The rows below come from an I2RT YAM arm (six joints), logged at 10 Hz.
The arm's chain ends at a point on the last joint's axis. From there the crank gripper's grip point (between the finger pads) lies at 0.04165 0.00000 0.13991 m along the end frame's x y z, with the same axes.
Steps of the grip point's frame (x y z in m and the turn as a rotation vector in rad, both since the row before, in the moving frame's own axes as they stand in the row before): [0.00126, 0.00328, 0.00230, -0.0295, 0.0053, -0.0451]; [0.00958, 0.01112, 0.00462, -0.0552, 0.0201, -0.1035]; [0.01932, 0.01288, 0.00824, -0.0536, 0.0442, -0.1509]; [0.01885, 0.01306, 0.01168, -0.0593, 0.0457, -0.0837]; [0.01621, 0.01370, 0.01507, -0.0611, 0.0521, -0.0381]
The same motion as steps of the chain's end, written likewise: [0.00047, 0.00105, 0.00256, -0.0295, 0.0053, -0.0451]; [0.00661, 0.00788, 0.00558, -0.0552, 0.0201, -0.1035]; [0.01311, 0.01219, 0.01024, -0.0536, 0.0442, -0.1509]; [0.01231, 0.00858, 0.01387, -0.0593, 0.0457, -0.0837]; [0.00885, 0.00695, 0.01764, -0.0611, 0.0521, -0.0381]
